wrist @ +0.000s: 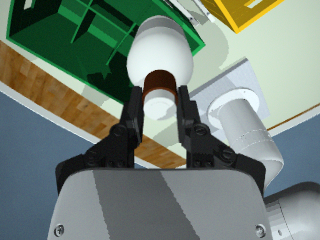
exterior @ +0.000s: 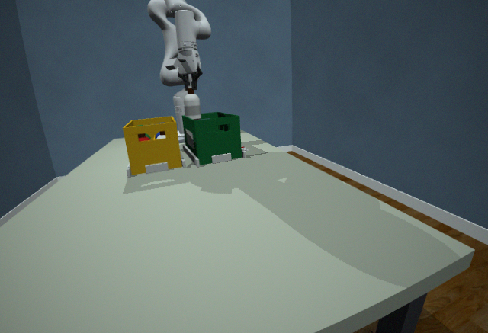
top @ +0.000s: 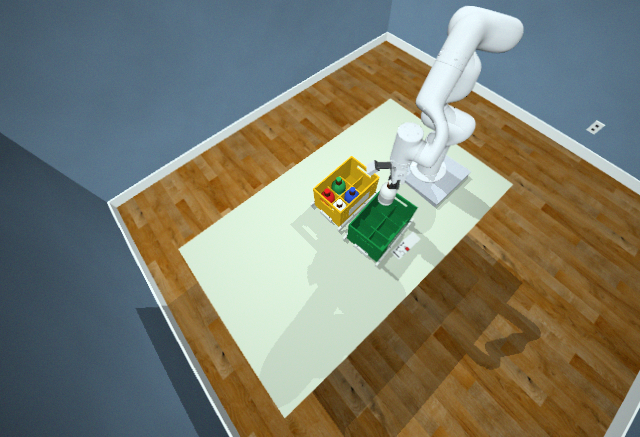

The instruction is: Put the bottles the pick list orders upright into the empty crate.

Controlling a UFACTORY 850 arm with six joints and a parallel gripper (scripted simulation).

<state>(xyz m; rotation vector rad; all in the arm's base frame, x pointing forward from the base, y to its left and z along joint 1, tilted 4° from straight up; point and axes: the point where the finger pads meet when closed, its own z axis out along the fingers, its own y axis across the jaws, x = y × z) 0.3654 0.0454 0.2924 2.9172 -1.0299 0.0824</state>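
Right now the green crate is 23 cm below my hand, 8 cm ahead of it and 6 cm to the left of it. Also, from my hand: blue-label bottle: 22 cm below, 14 cm to the right, 9 cm ahead; green bottle: 23 cm to the right, 22 cm below, 10 cm ahead; yellow crate: 23 cm below, 18 cm to the right, 10 cm ahead.
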